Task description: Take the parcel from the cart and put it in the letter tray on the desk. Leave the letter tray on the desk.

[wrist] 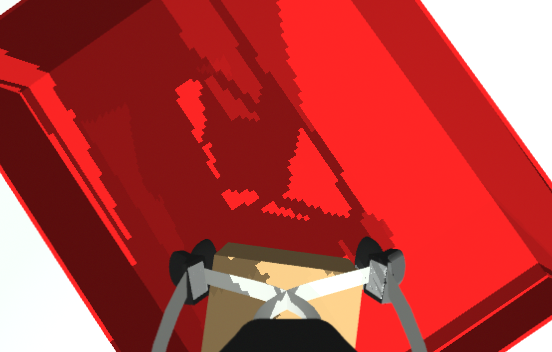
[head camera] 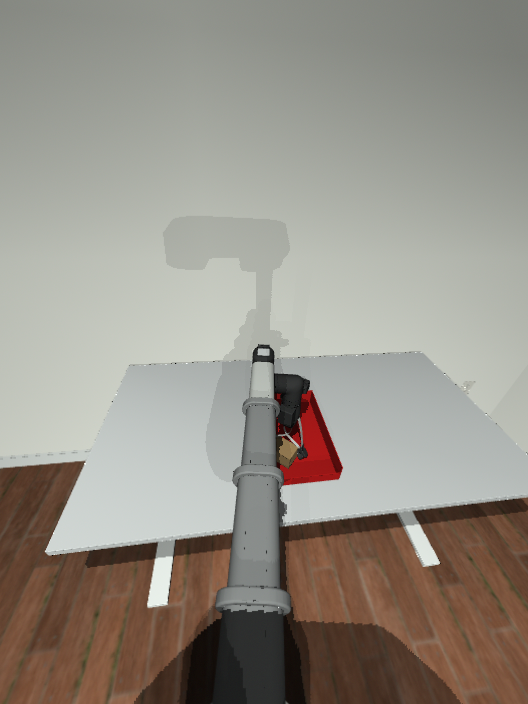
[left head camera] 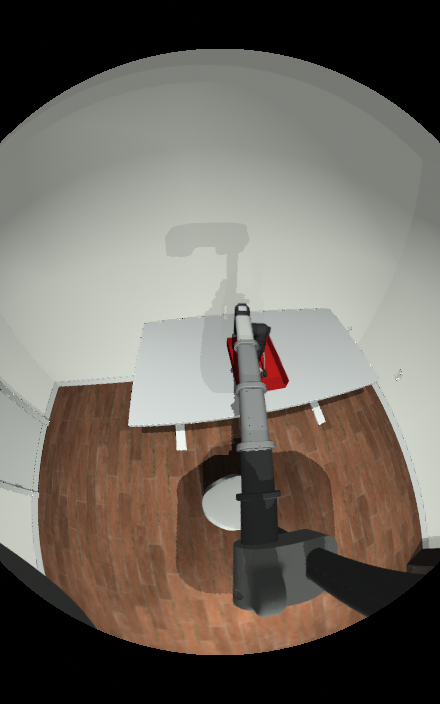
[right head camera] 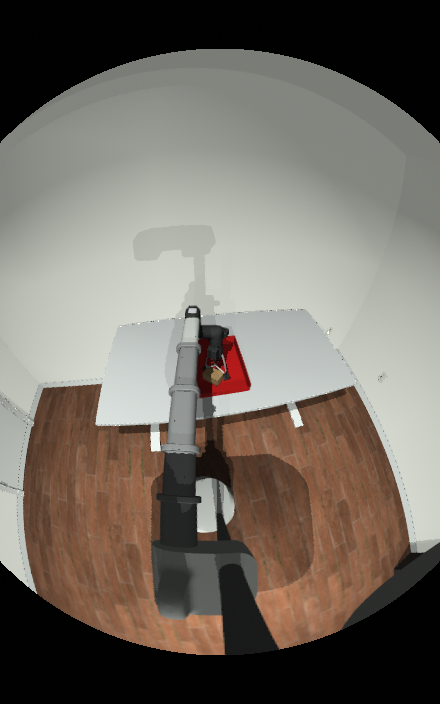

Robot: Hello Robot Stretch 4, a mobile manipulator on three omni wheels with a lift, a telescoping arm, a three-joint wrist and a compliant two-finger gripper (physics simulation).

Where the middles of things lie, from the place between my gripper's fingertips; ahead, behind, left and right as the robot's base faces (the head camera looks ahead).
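The red letter tray (head camera: 322, 463) is 30 mm above my hand, and I see that it is also 50 mm ahead of the hand and 20 mm to the right of it.
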